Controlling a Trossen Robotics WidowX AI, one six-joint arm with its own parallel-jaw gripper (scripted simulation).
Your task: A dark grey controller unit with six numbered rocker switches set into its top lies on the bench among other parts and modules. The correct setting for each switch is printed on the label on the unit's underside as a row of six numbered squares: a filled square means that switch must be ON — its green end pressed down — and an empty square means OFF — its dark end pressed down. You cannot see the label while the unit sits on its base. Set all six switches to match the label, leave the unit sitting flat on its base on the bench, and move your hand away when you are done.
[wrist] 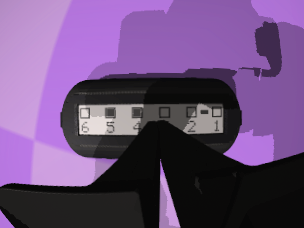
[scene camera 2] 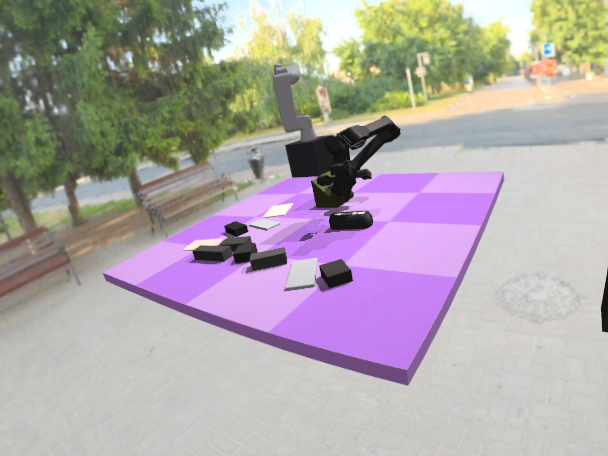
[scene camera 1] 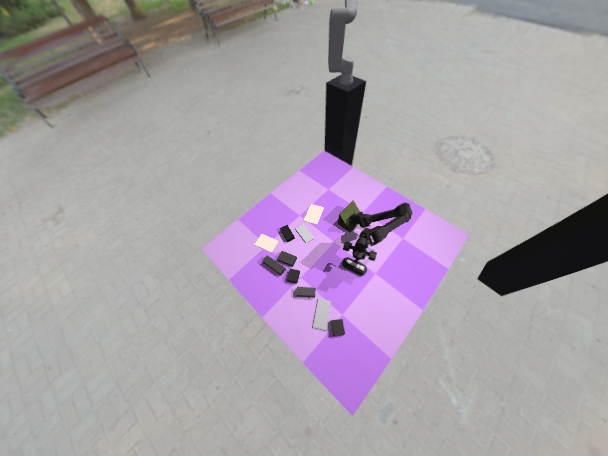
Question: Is my gripper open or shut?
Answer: Shut.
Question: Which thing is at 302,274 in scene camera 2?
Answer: A grey plate.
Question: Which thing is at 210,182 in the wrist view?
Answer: My gripper.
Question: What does my gripper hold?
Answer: Nothing.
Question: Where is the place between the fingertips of my gripper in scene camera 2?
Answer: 346,201
